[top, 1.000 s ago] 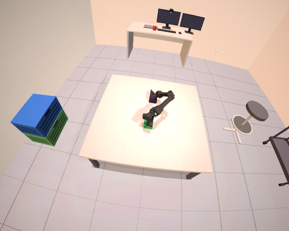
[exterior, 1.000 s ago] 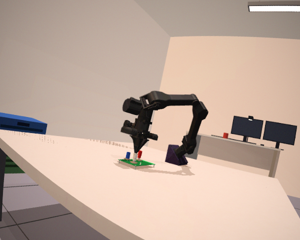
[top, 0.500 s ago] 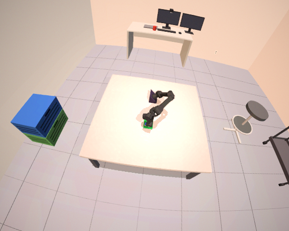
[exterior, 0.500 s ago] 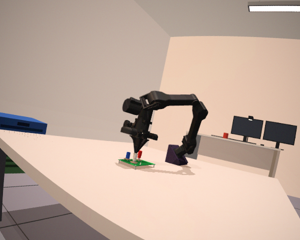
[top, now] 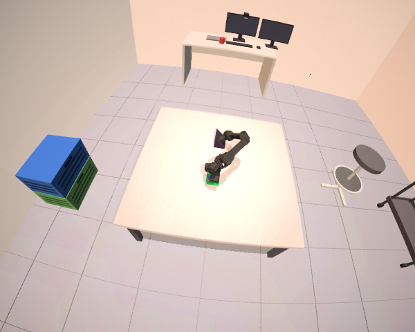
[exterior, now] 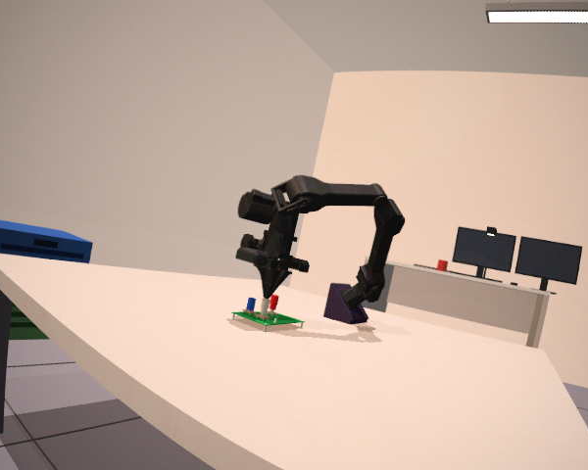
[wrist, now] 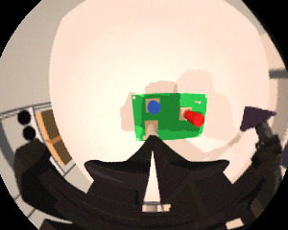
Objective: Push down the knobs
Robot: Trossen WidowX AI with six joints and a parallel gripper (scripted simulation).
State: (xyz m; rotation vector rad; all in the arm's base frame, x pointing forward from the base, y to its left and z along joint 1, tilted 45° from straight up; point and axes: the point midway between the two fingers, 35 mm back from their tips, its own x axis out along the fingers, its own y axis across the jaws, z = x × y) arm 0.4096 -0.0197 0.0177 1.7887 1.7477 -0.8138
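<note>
The white knob lies 10 mm below my gripper tip. The rest, counted from my gripper tip: red knob (70 mm behind, 20 mm to the right, 20 mm below).
</note>
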